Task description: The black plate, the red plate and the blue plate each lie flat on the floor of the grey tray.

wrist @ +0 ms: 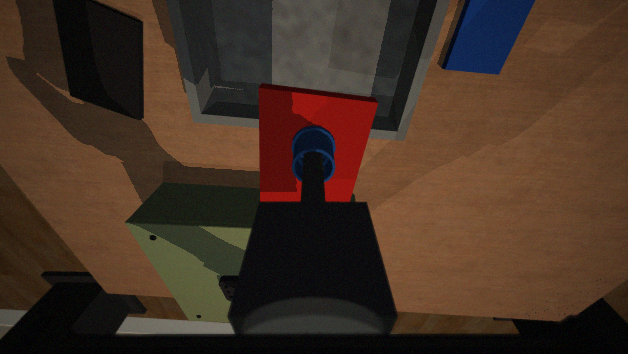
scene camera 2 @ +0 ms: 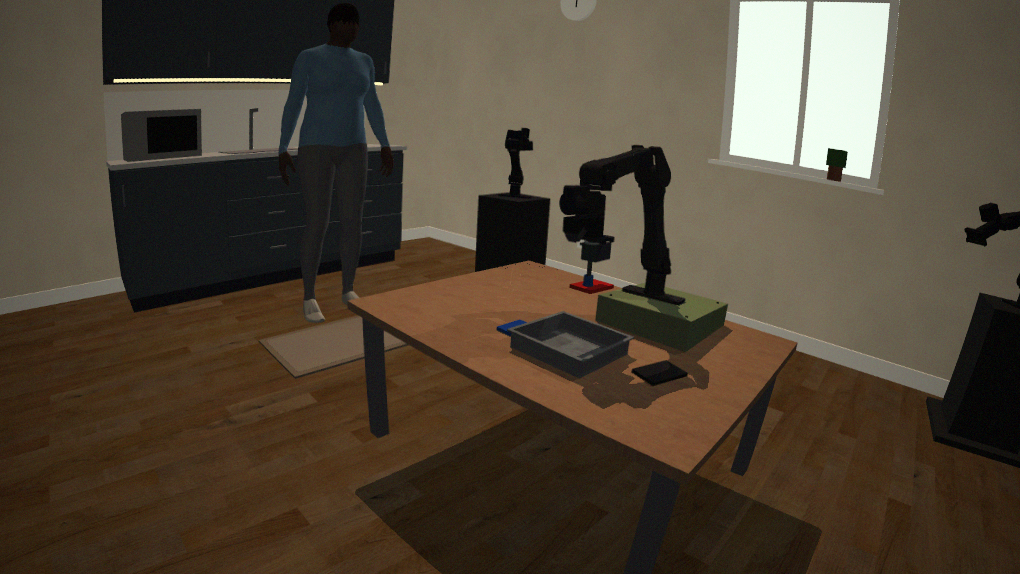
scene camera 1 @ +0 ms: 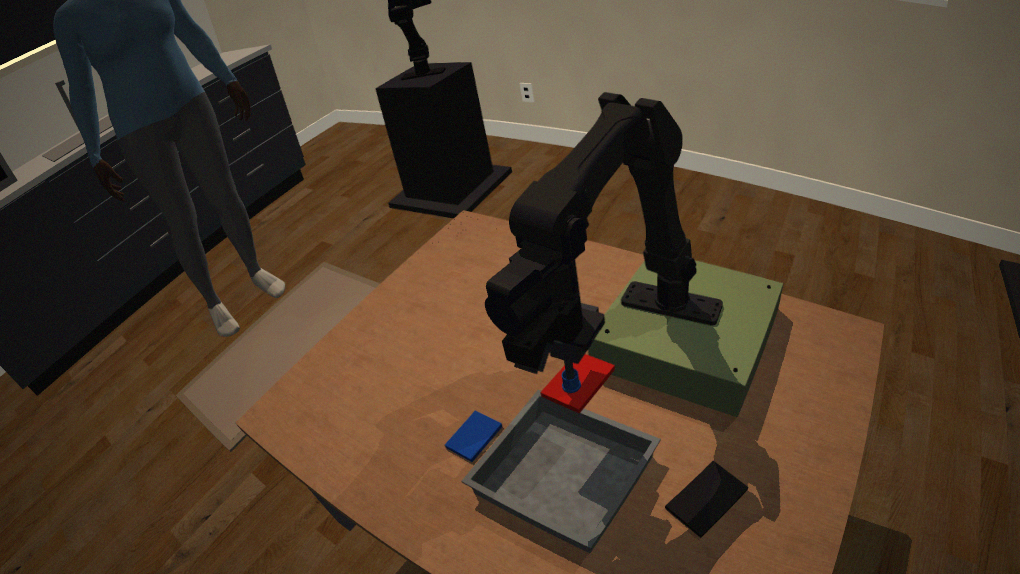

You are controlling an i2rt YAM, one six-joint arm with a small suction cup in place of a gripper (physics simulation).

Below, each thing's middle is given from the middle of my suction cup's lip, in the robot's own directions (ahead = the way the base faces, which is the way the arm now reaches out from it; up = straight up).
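Labels:
It's the grey tray (scene camera 1: pixel 568 474) first: my suction cup is 70 mm short of it, 10 mm to the right of it and 150 mm above it. The red plate (scene camera 1: pixel 593 372) is 20 mm behind my suction cup and 20 mm below it, and going by their middles, it's the nearest to my suction cup of the things named here. With the black plate (scene camera 1: pixel 714 491), you get 30 mm ahead of my suction cup, 250 mm to the left and 170 mm below. As for the blue plate (scene camera 1: pixel 478 430), that's 60 mm ahead of my suction cup, 180 mm to the right of it and 170 mm below it.

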